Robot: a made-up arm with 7 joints. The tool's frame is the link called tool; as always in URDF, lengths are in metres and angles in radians.
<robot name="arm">
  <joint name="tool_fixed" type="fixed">
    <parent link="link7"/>
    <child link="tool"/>
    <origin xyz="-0.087 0.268 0.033" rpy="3.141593 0 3.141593"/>
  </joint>
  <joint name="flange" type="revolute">
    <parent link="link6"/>
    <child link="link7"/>
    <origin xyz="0.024 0.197 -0.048" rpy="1.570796 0 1.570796"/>
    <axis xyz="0 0 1"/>
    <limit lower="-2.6" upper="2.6"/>
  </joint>
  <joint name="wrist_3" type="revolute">
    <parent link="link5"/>
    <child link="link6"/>
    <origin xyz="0.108 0.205 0.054" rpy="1.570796 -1.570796 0"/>
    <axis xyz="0 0 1"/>
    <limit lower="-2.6" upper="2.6"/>
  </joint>
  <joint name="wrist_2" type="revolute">
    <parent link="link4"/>
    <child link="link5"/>
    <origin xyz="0.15 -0.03 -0.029" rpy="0 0 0"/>
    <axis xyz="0 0 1"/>
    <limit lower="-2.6" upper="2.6"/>
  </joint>
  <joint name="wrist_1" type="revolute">
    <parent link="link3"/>
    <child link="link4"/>
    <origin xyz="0.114 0.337 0.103" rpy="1.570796 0 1.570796"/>
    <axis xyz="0 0 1"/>
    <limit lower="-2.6" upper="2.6"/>
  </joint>
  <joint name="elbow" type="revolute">
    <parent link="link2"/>
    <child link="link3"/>
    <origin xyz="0.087 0.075 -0.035" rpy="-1.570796 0 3.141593"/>
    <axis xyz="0 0 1"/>
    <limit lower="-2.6" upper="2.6"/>
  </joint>
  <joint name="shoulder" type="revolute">
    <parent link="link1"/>
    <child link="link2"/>
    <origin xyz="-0.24 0.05 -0.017" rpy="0 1.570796 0"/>
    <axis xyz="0 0 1"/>
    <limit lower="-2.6" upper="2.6"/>
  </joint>
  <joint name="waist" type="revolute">
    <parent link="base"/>
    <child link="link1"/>
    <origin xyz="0 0 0.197" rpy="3.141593 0 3.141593"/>
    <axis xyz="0 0 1"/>
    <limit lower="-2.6" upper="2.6"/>
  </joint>
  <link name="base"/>
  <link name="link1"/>
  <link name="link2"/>
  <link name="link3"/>
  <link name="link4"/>
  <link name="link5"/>
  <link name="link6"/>
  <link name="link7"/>
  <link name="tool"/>
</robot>
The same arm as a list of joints. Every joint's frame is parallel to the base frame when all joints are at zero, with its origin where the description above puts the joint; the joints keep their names.
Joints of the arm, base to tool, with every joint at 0 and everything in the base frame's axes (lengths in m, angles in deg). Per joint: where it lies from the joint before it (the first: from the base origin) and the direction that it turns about. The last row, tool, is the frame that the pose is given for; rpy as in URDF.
waist: origin 0 0 0.197 axis 0 0 -1
shoulder: origin 0.24 0.05 0.017 axis -1 0 0
elbow: origin 0.035 0.075 0.087 axis 0 -1 0
wrist_1: origin 0.337 -0.103 -0.114 axis 0 0 -1
wrist_2: origin 0.15 0.03 0.029 axis 0 0 -1
wrist_3: origin 0.108 -0.205 -0.054 axis 0 1 0
flange: origin -0.197 -0.048 -0.024 axis 0 0 -1
tool: origin 0.087 0.268 -0.033 rpy 0 0 0
Joint limits (deg, base to tool): -148.97..148.97 -148.97..148.97 -148.97..148.97 -148.97..148.97 -148.97..148.97 -148.97..148.97 -148.97..148.97

